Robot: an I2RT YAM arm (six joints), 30 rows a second.
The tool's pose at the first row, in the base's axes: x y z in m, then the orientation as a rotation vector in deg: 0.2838, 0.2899, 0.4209, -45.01, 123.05, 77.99
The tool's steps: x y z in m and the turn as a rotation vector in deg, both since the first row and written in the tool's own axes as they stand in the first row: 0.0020, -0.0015, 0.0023, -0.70, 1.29, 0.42; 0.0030, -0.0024, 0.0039, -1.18, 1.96, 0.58; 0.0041, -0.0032, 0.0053, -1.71, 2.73, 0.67; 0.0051, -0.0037, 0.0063, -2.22, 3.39, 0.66; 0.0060, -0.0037, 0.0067, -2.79, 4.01, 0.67; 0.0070, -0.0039, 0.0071, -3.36, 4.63, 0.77; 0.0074, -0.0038, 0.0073, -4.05, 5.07, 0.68; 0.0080, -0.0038, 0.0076, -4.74, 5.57, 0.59; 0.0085, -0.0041, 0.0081, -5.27, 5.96, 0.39; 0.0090, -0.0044, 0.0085, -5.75, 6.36, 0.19; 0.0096, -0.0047, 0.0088, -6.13, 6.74, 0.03; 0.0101, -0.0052, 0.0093, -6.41, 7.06, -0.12; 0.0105, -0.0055, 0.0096, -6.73, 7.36, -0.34
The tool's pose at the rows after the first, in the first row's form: 0.2836, 0.2911, 0.4177, -45.96, 123.95, 78.88; 0.2836, 0.2920, 0.4159, -46.56, 124.32, 79.45; 0.2835, 0.2928, 0.4141, -47.33, 124.68, 80.03; 0.2832, 0.2933, 0.4127, -48.10, 124.90, 80.55; 0.2826, 0.2935, 0.4119, -48.85, 125.07, 81.15; 0.2820, 0.2936, 0.4110, -49.50, 125.29, 81.80; 0.2817, 0.2937, 0.4107, -50.24, 125.17, 82.52; 0.2813, 0.2939, 0.4102, -51.04, 125.10, 83.24; 0.2812, 0.2941, 0.4095, -51.78, 124.95, 83.71; 0.2811, 0.2943, 0.4088, -52.51, 124.83, 84.13; 0.2809, 0.2943, 0.4081, -53.15, 124.78, 84.45; 0.2809, 0.2945, 0.4073, -53.69, 124.75, 84.66; 0.2808, 0.2946, 0.4067, -54.30, 124.63, 84.88
